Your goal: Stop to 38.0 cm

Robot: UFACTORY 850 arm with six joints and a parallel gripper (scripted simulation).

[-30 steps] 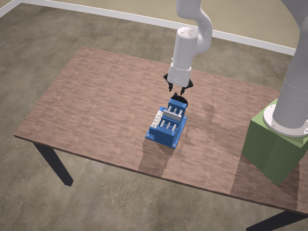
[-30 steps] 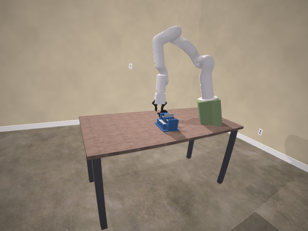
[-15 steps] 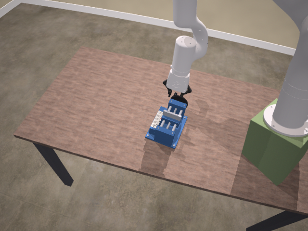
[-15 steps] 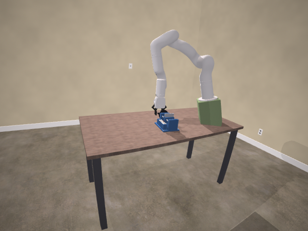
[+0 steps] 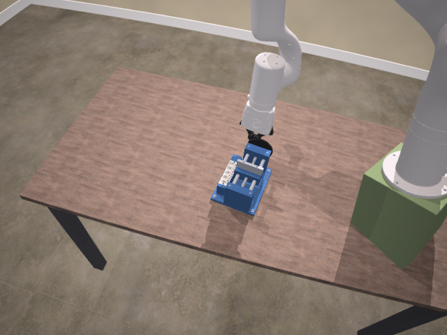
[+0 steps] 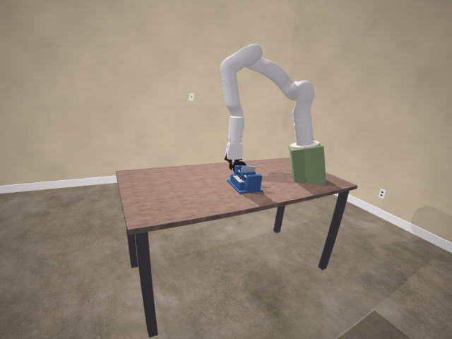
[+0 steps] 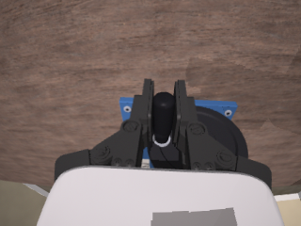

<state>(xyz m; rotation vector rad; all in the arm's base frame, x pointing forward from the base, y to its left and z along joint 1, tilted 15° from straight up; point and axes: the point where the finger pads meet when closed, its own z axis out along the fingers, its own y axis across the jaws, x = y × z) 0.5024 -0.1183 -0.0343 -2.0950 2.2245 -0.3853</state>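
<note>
Now: hand 2 cm to the right of the black handwheel and 1 cm past it. Also, from my hand: grey stop block: 16 cm to the left, 1 cm behind, 1 cm above.
</note>
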